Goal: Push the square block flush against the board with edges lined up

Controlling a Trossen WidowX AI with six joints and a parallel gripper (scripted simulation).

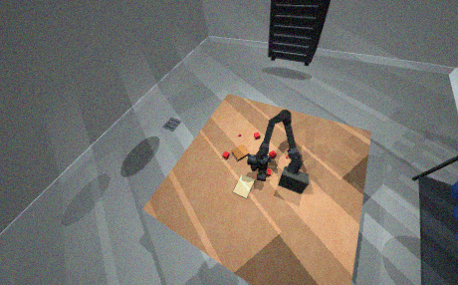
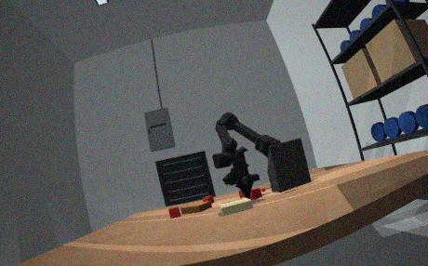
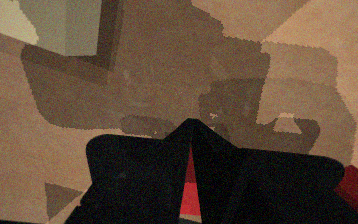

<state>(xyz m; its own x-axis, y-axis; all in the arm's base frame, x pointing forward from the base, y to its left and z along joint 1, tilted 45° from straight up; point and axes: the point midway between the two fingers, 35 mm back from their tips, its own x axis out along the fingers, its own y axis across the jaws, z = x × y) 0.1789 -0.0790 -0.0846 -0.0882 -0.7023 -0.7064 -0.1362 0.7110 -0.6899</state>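
The square block lies 21 cm ahead of my gripper tip, 10 cm to the right of it and 1 cm above it. The rest, counted from my gripper tip: board (9 cm ahead, 14 cm to the left, 1 cm above).
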